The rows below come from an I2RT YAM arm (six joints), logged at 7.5 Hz.
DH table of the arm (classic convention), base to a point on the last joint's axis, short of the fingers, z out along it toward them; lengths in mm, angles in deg. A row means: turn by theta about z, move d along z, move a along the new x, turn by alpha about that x. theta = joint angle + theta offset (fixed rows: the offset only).
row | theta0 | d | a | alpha
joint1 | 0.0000 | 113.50 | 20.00 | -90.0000
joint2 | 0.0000 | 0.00 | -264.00 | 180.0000
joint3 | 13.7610 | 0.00 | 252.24 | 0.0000
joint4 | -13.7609 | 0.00 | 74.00 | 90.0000
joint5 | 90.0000 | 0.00 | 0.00 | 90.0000
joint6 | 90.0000 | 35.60 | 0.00 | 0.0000
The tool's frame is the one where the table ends.
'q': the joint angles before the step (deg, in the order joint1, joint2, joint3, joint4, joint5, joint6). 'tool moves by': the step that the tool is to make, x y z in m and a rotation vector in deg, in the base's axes. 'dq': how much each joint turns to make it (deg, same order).
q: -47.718, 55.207, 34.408, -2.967, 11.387, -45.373
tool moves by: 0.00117, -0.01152, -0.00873, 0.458, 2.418, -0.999
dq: -1.729, 3.397, 0.065, 1.726, -0.036, -1.711
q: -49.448, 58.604, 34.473, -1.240, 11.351, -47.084
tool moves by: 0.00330, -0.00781, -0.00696, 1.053, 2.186, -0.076
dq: -0.629, 3.001, 0.576, 0.436, -0.057, -1.154
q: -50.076, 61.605, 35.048, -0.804, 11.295, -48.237
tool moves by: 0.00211, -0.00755, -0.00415, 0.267, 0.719, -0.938
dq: -0.701, 2.402, 0.486, 1.299, 0.388, -0.235
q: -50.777, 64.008, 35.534, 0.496, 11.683, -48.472
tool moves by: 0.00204, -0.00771, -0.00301, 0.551, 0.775, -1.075
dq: -0.686, 2.374, 0.934, 0.534, 0.465, -0.042
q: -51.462, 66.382, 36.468, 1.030, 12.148, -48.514
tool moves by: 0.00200, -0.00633, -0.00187, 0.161, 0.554, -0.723
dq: -0.478, 1.900, 0.821, 0.648, 0.377, -0.177
